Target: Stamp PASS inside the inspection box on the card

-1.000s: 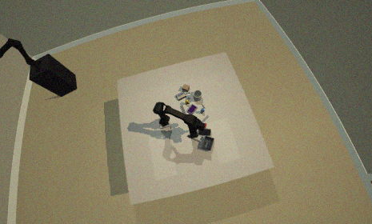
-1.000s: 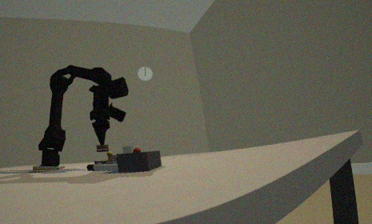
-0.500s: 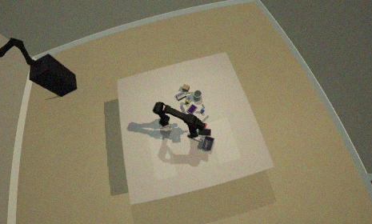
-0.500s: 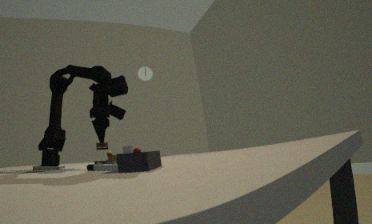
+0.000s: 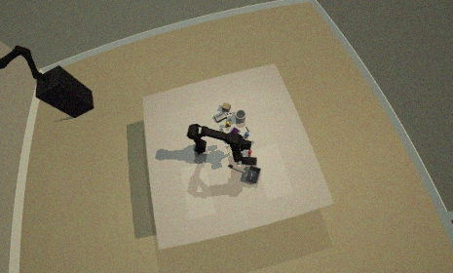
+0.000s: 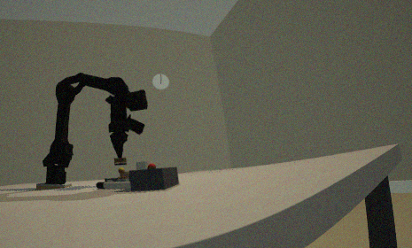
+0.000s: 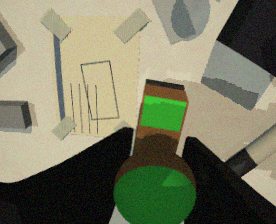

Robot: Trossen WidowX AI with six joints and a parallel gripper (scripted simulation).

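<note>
My gripper tip is 160 mm to the right of the purple ink pad, 80 mm above it and 60 mm short of it. Round my gripper tip: cream card: 90 mm below, 50 mm to the left; then red-topped stamp: 100 mm ahead, 70 mm below, 40 mm to the right; then green-topped stamp: right at my gripper tip.
</note>
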